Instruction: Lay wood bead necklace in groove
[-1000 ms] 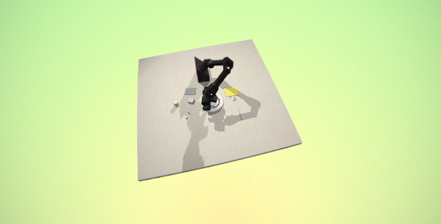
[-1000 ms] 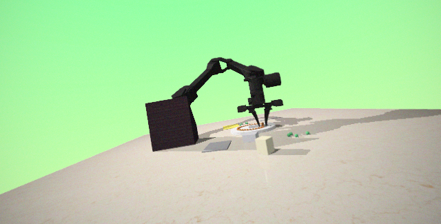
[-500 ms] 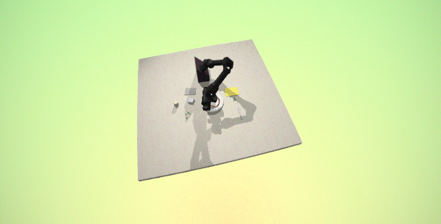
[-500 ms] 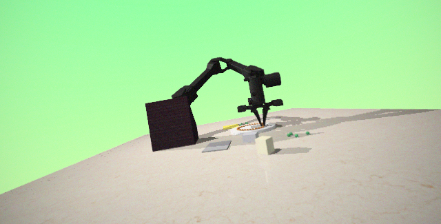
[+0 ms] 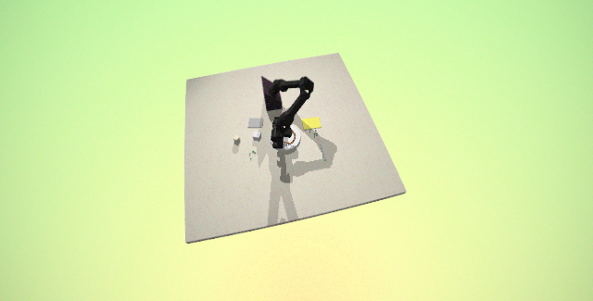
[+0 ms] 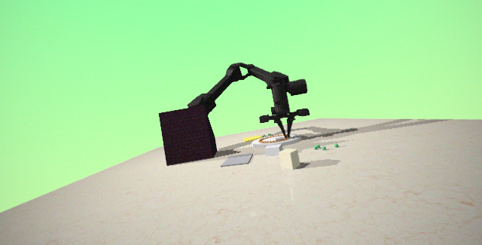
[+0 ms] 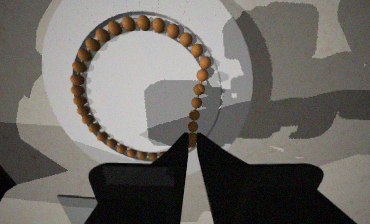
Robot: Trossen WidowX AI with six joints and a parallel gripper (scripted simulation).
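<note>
Now: gripper tip 4 cm past the round white bead board, 4 cm to the right of it and 1 cm above it. The rest, counted from my gripper tip: cream cube: 7 cm behind, 28 cm to the right; then yellow card: 12 cm behind, 23 cm to the left, 1 cm below; then grey flat plate: 20 cm behind, 14 cm to the right, 1 cm below.
</note>
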